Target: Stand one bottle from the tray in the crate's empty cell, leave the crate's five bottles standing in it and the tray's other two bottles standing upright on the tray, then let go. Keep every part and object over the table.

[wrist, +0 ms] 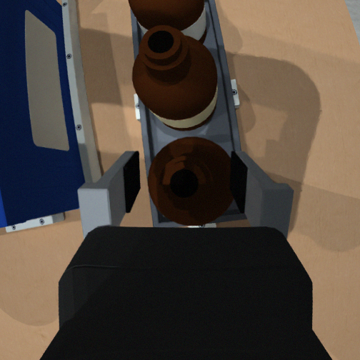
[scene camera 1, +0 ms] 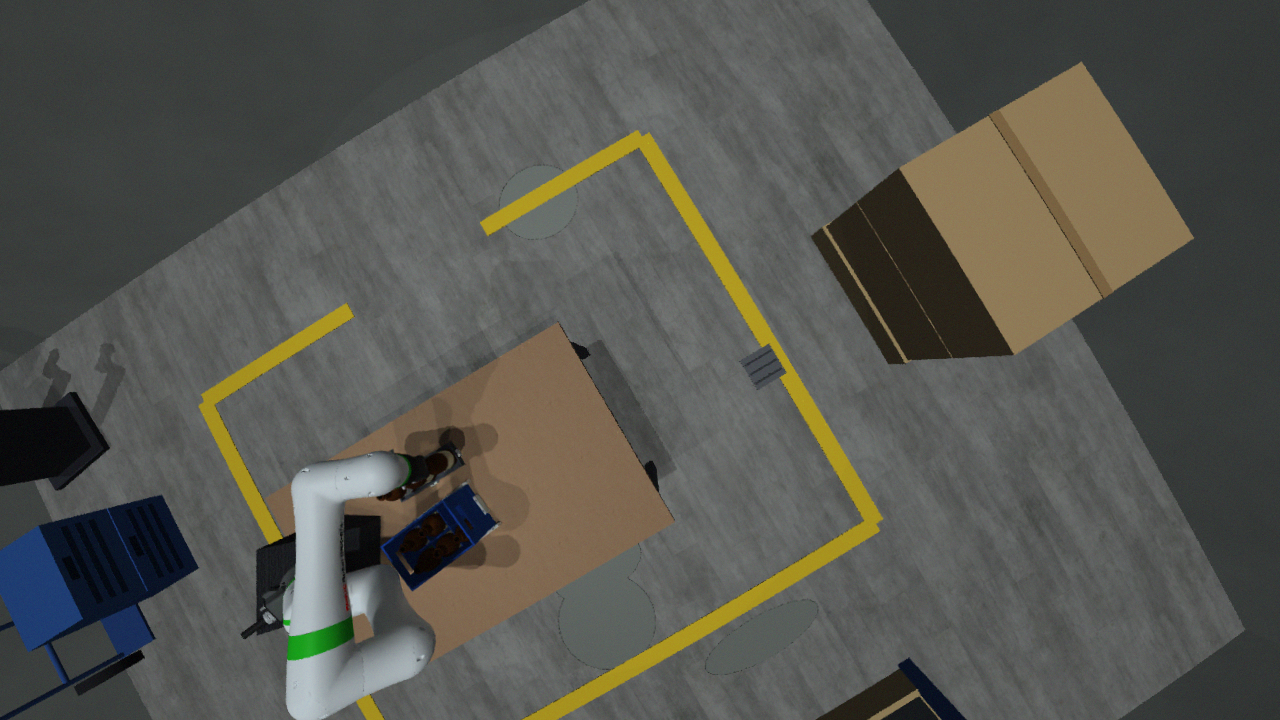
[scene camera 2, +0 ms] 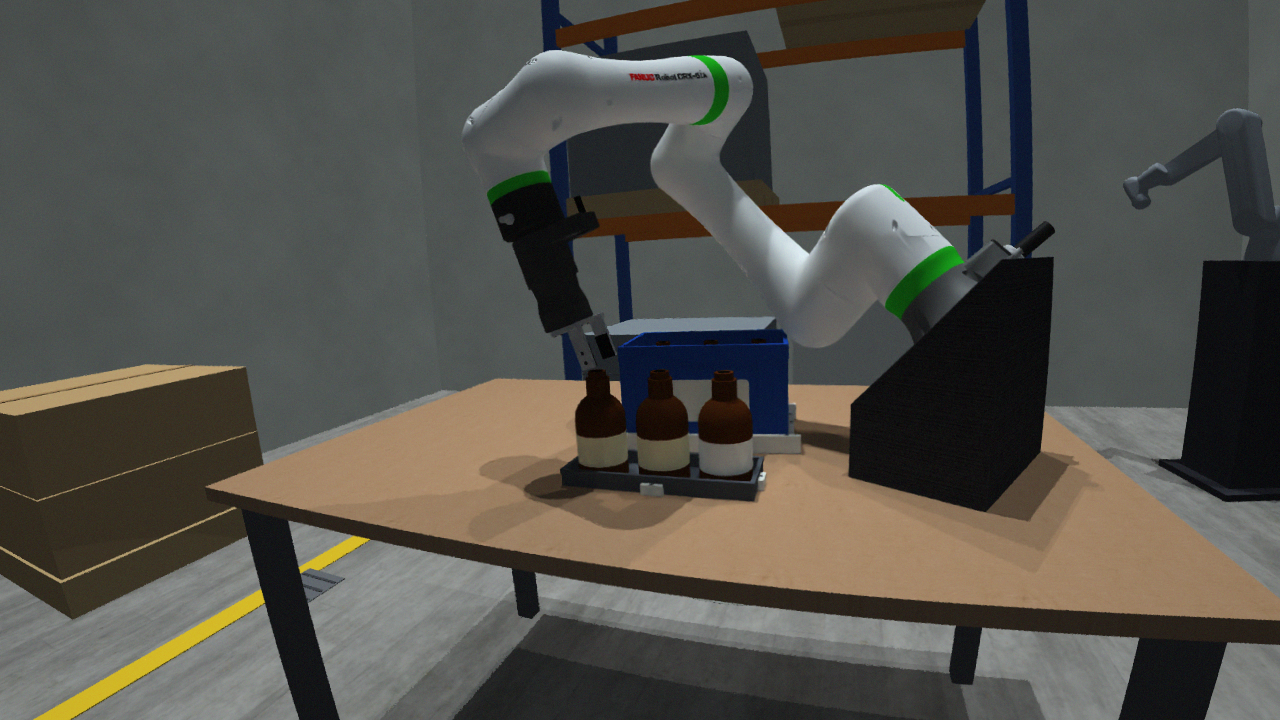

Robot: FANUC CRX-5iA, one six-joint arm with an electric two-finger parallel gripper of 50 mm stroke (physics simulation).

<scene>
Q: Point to a bottle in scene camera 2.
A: At 662, 430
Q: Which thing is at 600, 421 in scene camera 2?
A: A bottle.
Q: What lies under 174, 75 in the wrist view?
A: A bottle.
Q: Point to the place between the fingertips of my gripper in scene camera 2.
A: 600, 362
</scene>
